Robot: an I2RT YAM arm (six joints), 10 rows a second.
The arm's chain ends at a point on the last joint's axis. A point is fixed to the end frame.
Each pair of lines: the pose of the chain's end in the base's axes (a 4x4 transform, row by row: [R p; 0 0 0 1], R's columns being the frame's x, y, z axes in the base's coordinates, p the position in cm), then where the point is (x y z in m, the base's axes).
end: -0.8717, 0.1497, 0.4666, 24.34; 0.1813, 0.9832, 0.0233, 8.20; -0.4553, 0.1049, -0.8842, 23.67; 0, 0, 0, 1
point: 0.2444 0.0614 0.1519
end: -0.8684, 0.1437, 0.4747, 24.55; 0.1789, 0.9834, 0.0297, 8.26; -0.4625, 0.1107, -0.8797, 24.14; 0, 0, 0, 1
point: 0.2474 0.0624 0.1565
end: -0.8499, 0.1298, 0.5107, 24.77; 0.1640, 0.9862, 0.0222, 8.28; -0.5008, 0.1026, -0.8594, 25.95; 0, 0, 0, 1
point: 0.2533 0.0614 0.1750
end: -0.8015, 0.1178, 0.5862, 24.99; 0.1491, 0.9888, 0.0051, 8.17; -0.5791, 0.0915, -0.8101, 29.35; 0, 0, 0, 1
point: 0.2632 0.0585 0.2104
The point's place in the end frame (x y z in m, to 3 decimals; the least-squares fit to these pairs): 0.034 -0.029 0.075
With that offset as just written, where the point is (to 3 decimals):
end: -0.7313, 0.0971, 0.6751, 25.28; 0.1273, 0.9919, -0.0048, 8.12; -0.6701, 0.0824, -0.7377, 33.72; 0, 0, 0, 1
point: 0.276 0.056 0.257
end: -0.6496, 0.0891, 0.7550, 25.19; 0.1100, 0.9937, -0.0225, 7.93; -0.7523, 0.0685, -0.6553, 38.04; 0, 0, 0, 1
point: 0.284 0.053 0.304
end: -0.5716, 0.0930, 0.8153, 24.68; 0.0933, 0.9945, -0.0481, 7.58; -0.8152, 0.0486, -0.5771, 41.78; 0, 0, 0, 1
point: 0.286 0.047 0.345
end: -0.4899, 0.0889, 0.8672, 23.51; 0.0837, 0.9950, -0.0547, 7.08; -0.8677, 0.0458, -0.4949, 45.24; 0, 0, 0, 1
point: 0.281 0.041 0.384
